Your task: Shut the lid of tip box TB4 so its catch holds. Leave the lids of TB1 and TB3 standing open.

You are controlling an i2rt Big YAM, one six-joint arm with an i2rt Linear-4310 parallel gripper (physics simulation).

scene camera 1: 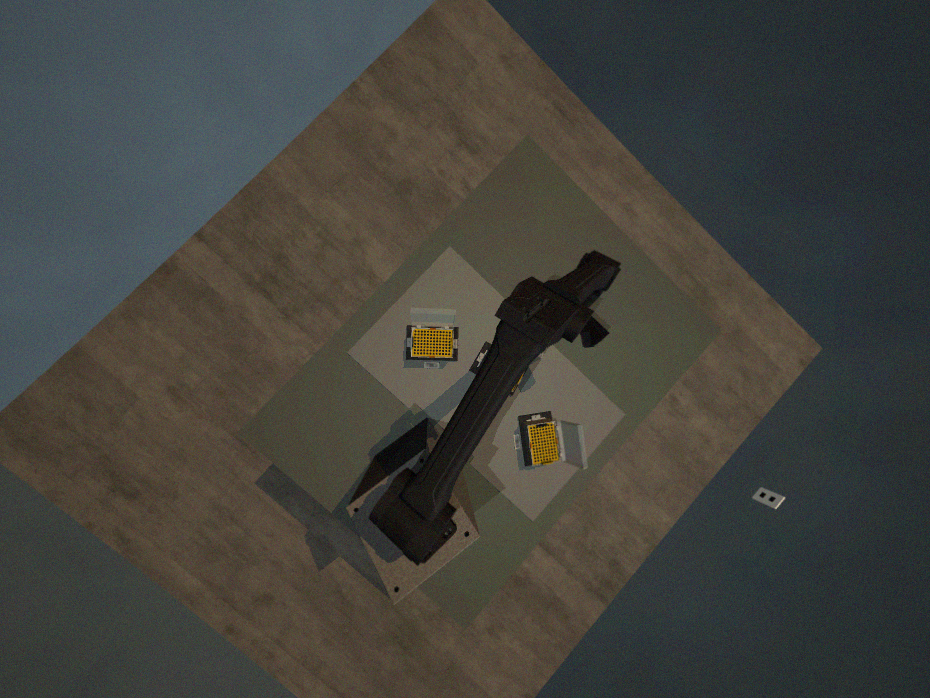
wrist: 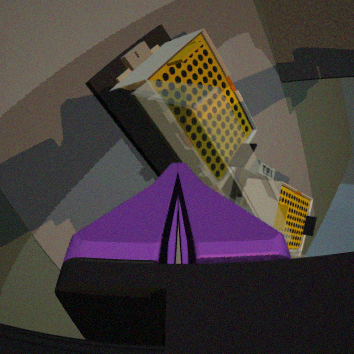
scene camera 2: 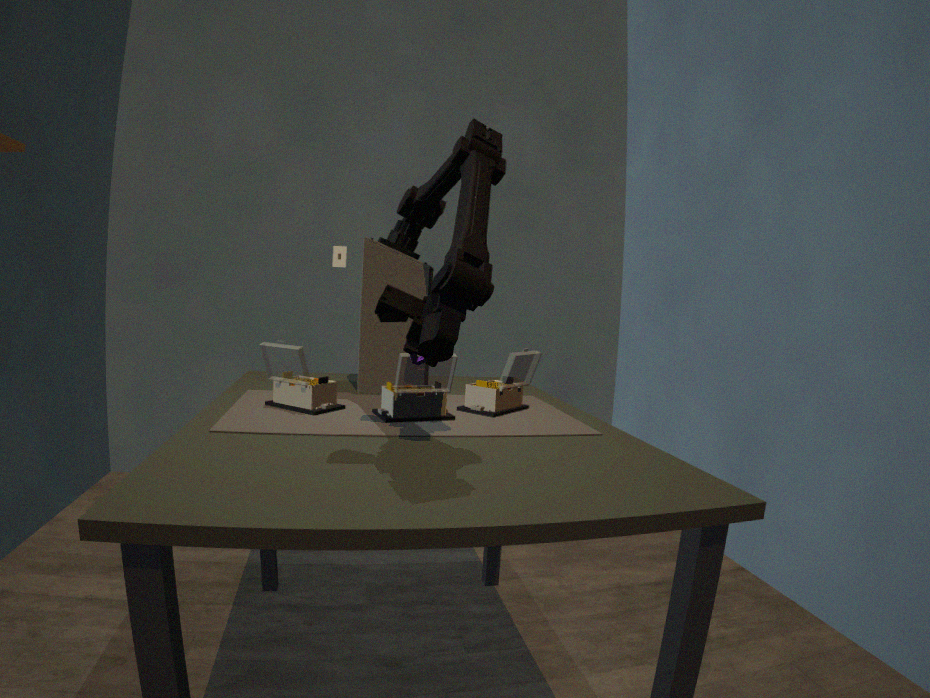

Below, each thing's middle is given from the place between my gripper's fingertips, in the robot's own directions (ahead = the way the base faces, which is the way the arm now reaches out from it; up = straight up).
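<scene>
There is the yellow rack (scene camera 1: 425, 342), and my hand is 7 cm above it, 20 cm to the right of it and 21 cm past it.
</scene>
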